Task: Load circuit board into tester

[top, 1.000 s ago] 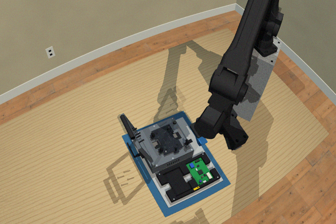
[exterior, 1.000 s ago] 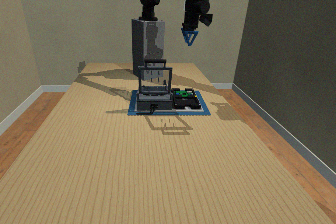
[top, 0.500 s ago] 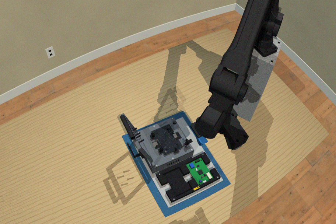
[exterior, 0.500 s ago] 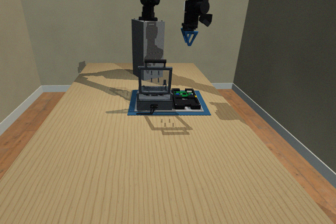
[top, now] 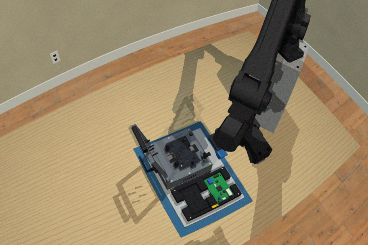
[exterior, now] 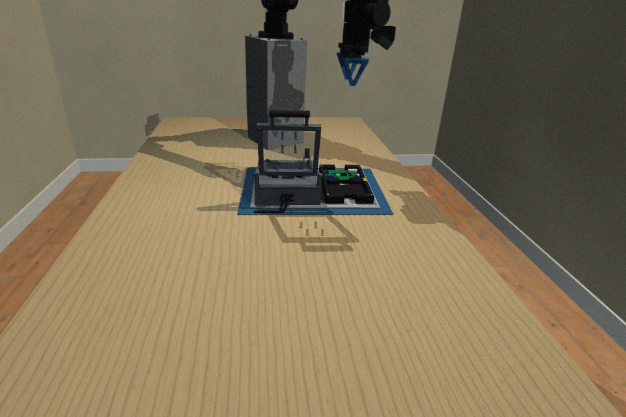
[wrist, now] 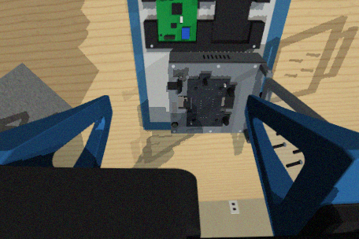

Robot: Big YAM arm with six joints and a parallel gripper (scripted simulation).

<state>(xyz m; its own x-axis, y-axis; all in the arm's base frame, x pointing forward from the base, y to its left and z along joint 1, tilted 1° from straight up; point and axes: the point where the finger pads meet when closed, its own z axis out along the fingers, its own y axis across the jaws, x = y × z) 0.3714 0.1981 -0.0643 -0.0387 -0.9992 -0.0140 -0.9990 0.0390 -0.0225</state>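
Now: the green circuit board 29 cm below my hand. From my hand the other things lie so: grey tester: 8 cm ahead, 14 cm to the right, 20 cm below; black latch hook: 1 cm behind, 11 cm to the right, 22 cm below; lid: 18 cm ahead, 18 cm to the right, 13 cm below.
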